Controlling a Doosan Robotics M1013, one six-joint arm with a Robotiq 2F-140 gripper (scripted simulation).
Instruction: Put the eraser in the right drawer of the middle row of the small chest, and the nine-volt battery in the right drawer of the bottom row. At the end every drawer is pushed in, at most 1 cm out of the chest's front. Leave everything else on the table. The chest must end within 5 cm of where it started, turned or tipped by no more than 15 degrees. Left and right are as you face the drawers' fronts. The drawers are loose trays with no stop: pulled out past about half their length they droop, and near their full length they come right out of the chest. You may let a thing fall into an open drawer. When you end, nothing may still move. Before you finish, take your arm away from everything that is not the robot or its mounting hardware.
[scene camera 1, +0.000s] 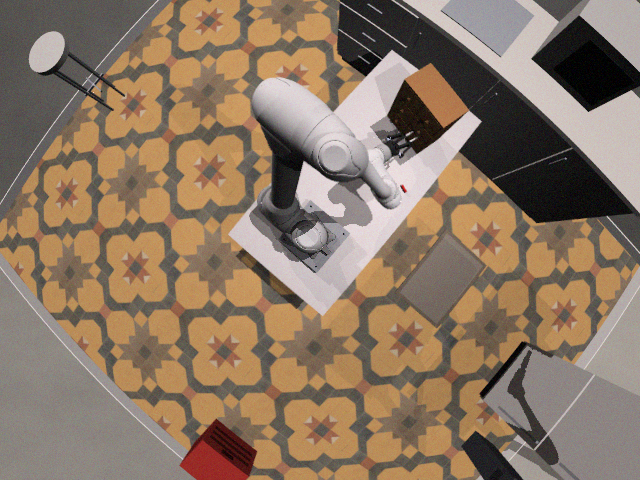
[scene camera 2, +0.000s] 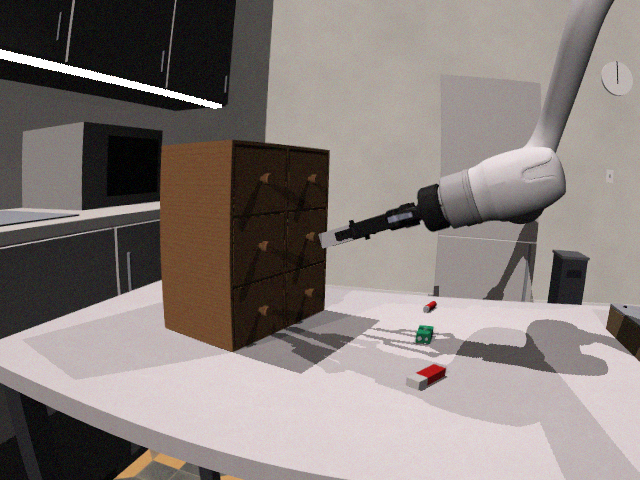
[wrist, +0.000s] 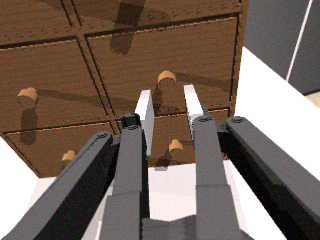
Observation:
I see my gripper (scene camera 2: 326, 239).
My gripper also shows in the wrist view (wrist: 168, 101).

